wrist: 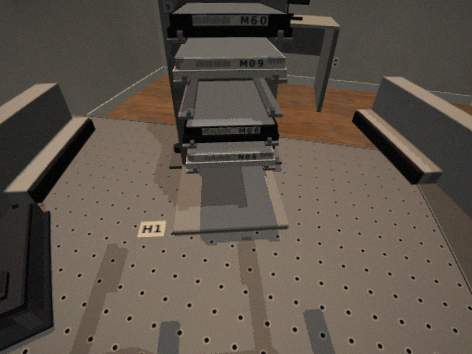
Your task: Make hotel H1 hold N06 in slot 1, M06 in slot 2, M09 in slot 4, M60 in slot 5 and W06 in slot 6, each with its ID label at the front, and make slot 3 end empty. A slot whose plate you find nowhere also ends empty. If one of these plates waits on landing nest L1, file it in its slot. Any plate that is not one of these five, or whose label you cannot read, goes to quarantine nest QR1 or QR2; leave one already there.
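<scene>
Hotel H1 [230,230] stands ahead in the wrist view, plate labels facing me. From the bottom up, white plate N06 [231,156] is in slot 1 and black-edged plate M06 [231,131] in slot 2. Slot 3 shows bare side rails [188,100] and no plate; the top of M06 shows between them. White plate M09 [230,63] is in slot 4 and black-edged plate M60 [230,20] in slot 5. Slot 6 is above the frame; W06, L1, QR1 and QR2 do not show. My gripper [227,100] is open and empty, its fingers wide apart in front of the hotel.
The H1 tag [151,228] lies left of the hotel's base. Part of a dark raised block [25,270] stands at the left edge, on the perforated deck [320,260]. A desk [327,55] stands behind the hotel on the wooden floor [300,112].
</scene>
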